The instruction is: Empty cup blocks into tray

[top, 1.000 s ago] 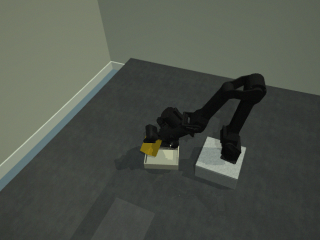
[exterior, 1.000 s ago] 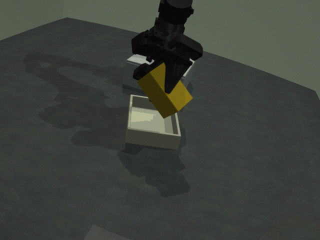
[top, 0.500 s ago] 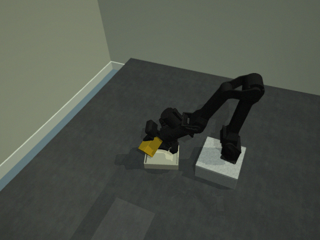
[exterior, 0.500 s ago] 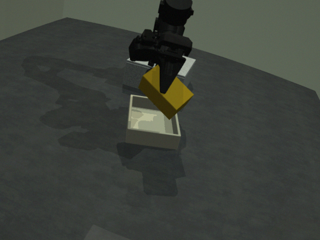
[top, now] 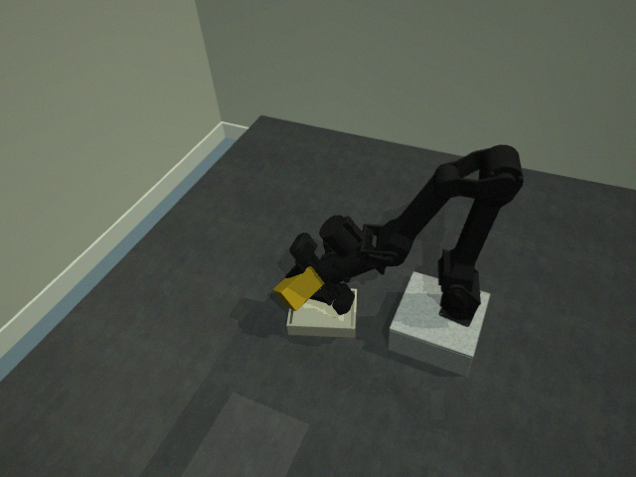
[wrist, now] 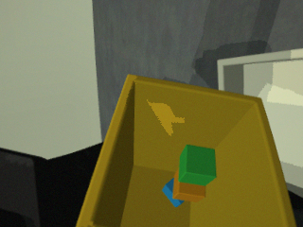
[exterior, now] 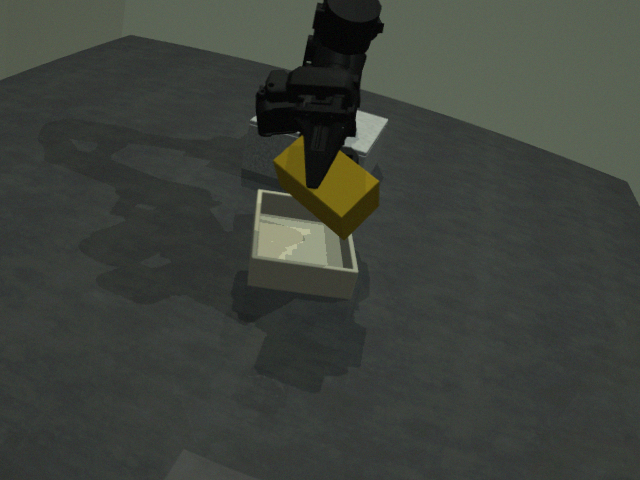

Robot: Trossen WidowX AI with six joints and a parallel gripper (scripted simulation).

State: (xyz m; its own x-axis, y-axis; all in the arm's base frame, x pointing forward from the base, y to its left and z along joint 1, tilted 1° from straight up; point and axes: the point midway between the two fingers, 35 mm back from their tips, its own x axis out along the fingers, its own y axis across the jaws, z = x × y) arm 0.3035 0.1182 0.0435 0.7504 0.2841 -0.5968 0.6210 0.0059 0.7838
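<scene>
The tall yellow square cup is 20 mm to the left of my gripper tip, 10 mm behind it and 10 mm above it.
</scene>
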